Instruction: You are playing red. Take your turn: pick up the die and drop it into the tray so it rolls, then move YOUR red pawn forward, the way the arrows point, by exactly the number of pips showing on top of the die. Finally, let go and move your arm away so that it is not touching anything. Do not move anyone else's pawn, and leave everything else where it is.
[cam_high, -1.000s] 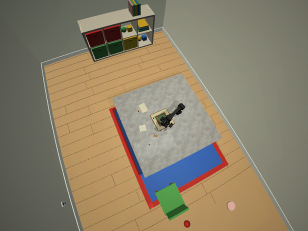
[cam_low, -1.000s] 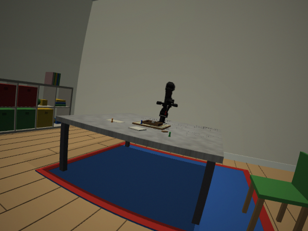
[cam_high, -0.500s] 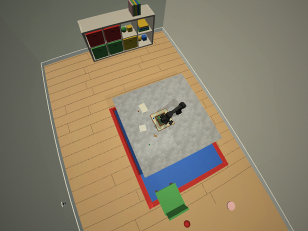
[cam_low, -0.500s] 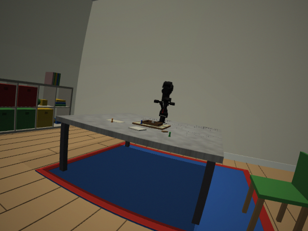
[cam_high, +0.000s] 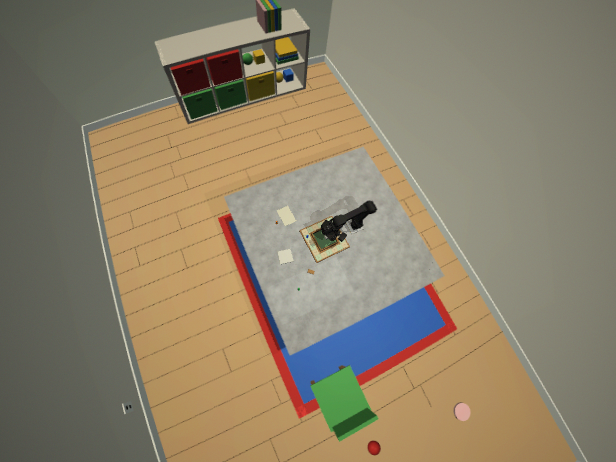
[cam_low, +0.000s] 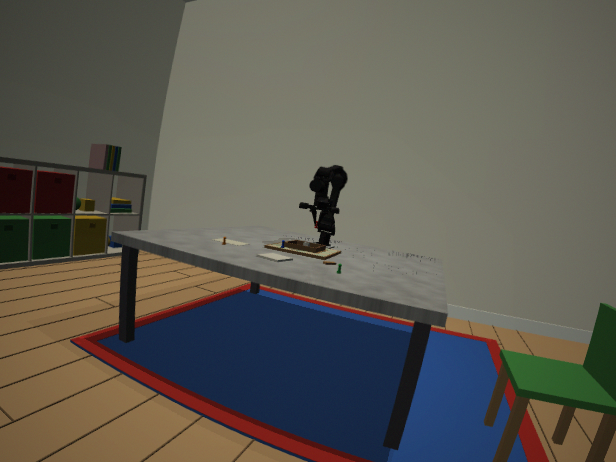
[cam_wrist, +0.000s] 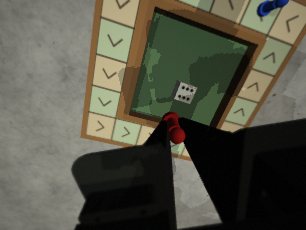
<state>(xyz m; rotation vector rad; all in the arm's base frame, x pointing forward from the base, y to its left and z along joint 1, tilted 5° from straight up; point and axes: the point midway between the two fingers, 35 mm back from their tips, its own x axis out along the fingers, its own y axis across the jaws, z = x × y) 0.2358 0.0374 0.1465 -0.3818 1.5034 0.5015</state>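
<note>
The white die lies 100 mm below my gripper tip, 30 mm to the right of it and 20 mm ahead of it. The rest, counted from my gripper tip: red pawn (10 mm above); green felt tray (120 mm below, 30 mm to the right, 30 mm ahead); blue pawn (160 mm ahead, 90 mm below, 80 mm to the right).
</note>
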